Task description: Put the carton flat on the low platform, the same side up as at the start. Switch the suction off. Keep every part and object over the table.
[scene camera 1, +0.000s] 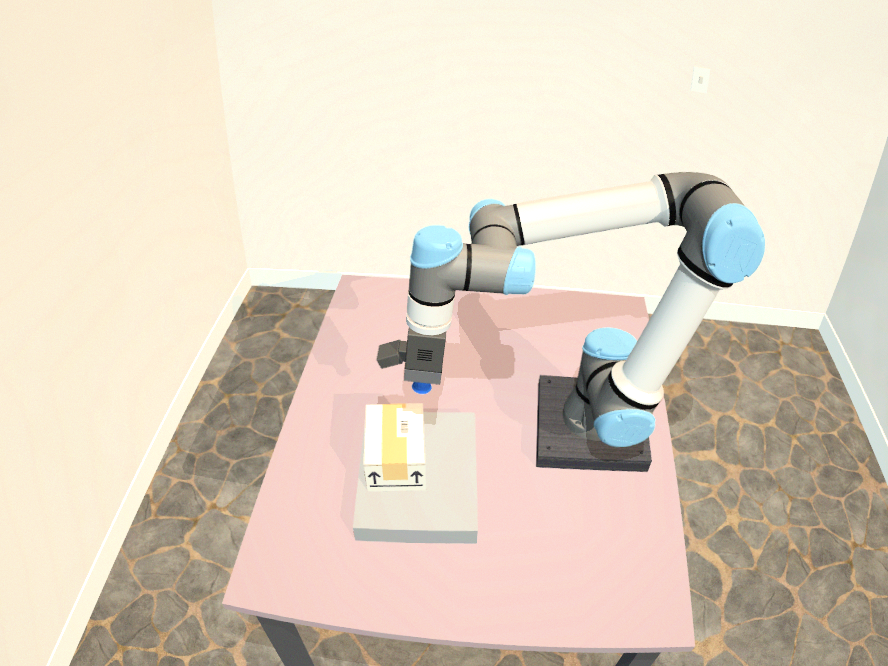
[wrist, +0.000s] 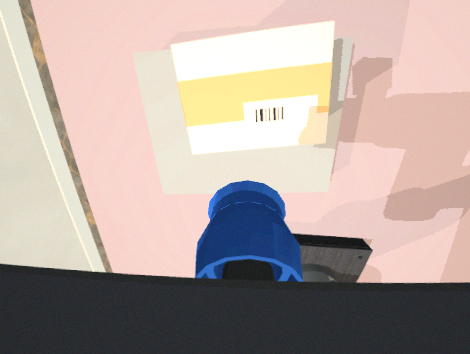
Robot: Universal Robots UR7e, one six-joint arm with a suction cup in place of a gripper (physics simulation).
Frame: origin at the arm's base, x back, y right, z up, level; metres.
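Seen in the pictures: hand, tool point: (scene camera 1: 421,386) (wrist: 246,214).
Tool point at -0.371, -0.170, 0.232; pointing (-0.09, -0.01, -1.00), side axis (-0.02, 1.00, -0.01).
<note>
Pixels of each thing's top centre, then the offset from my tool point to it, as dx, dy, dz. Level surfaces: height alone.
- white carton, top centre: (wrist: 253,96) (scene camera 1: 394,432) -0.058, +0.006, -0.136
- low grey platform, top centre: (wrist: 241,129) (scene camera 1: 417,467) -0.012, -0.008, -0.223
- pink table, surface height: dz -0.271
A white carton (scene camera 1: 374,444) (wrist: 225,57) with a yellow tape strip and a barcode label stands on the low grey platform (scene camera 1: 430,512) (wrist: 155,115), near its back left part in the scene view. Two arrows on the carton's front side point up. The carton's underside is hidden. My gripper, a blue suction cup (scene camera 1: 421,387) (wrist: 247,192), hangs above and behind the carton in the scene view, apart from it, with nothing on the cup.
The pink table (scene camera 1: 559,552) (wrist: 125,225) carries the platform and the arm's dark base plate (scene camera 1: 559,457) (wrist: 340,250), which stands to the right in the scene view. The table's left edge lies a short way from the platform. Shadows of the arm fall on the table.
</note>
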